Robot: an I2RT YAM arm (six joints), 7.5 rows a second.
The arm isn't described. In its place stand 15 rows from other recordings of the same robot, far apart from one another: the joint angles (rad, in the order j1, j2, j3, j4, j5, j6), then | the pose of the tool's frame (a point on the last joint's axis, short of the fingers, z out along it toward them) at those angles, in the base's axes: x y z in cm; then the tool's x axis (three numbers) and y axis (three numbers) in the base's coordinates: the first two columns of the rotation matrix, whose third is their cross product.
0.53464 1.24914 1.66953 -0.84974 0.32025 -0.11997 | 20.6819 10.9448 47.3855 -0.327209 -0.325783 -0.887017 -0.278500 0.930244 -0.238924
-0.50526 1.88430 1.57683 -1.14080 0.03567 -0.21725 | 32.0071 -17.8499 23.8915 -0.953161 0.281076 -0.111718 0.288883 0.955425 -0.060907
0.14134 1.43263 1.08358 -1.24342 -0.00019 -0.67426 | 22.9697 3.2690 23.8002 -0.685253 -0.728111 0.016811 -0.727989 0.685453 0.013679
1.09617 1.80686 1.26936 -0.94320 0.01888 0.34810 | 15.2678 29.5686 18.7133 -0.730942 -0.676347 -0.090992 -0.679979 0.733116 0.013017
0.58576 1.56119 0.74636 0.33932 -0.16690 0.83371 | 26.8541 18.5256 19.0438 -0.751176 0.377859 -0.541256 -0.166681 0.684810 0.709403
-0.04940 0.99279 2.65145 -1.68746 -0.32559 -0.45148 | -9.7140 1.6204 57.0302 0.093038 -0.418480 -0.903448 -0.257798 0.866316 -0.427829
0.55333 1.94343 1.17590 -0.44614 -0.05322 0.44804 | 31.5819 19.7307 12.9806 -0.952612 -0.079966 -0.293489 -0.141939 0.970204 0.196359
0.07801 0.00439 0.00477 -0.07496 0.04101 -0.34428 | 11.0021 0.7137 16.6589 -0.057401 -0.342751 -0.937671 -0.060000 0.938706 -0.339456
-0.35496 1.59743 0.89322 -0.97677 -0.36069 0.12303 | 23.0153 -7.1909 15.7856 -0.880557 0.448844 0.152177 0.473216 0.814915 0.334634
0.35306 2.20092 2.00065 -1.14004 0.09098 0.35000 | 42.5805 15.3463 23.0305 -0.969518 0.006660 -0.244931 0.008070 0.999956 -0.004754
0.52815 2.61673 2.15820 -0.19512 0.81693 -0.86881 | 50.7832 26.6239 13.1333 -0.457497 -0.871996 -0.174124 -0.300969 0.336111 -0.892439
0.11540 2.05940 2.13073 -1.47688 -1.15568 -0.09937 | 39.2153 7.8251 33.6765 -0.955543 -0.151039 -0.253228 -0.292198 0.370124 0.881833
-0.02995 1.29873 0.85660 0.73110 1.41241 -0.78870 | 27.1308 -4.3298 33.9882 -0.473816 -0.097751 -0.875181 0.872195 0.085079 -0.481702
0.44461 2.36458 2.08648 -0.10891 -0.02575 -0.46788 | 50.6764 24.2451 24.7680 -0.100490 -0.547274 -0.830899 -0.556632 0.723123 -0.408967
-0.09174 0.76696 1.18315 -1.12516 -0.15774 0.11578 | 11.2635 -0.4746 37.9563 -0.647239 0.174114 -0.742137 0.046825 0.980808 0.189272
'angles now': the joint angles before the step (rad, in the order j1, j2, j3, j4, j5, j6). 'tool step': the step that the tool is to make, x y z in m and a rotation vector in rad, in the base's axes. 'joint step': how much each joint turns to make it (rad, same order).
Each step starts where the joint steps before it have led.
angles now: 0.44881, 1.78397, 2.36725, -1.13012, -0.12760, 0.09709
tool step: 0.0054, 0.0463, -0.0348, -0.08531, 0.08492, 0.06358
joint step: 0.11293, 0.05733, -0.05644, -0.00182, 0.05952, 0.00038
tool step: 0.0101, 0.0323, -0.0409, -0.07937, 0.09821, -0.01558
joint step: 0.06151, 0.06415, -0.06307, 0.00286, 0.06492, 0.04280
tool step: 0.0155, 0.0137, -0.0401, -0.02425, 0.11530, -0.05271
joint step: 0.00526, 0.05633, -0.06697, 0.01573, 0.00298, 0.07509
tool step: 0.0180, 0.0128, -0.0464, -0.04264, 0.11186, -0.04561
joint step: -0.00046, 0.08331, -0.04495, 0.01265, 0.00072, 0.05487
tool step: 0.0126, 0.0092, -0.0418, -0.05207, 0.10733, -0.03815
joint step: 0.00009, 0.08667, -0.01359, -0.01723, 0.00005, 0.04357
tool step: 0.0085, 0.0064, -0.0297, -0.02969, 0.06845, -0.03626
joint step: 0.00037, 0.06699, -0.00028, -0.00558, -0.00040, 0.04004
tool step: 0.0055, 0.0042, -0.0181, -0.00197, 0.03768, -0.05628
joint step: 0.00038, 0.04132, 0.00003, 0.00962, 0.00039, 0.06027
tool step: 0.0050, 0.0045, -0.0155, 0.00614, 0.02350, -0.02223
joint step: 0.00069, 0.03596, 0.00034, 0.02036, -0.01032, 0.02779
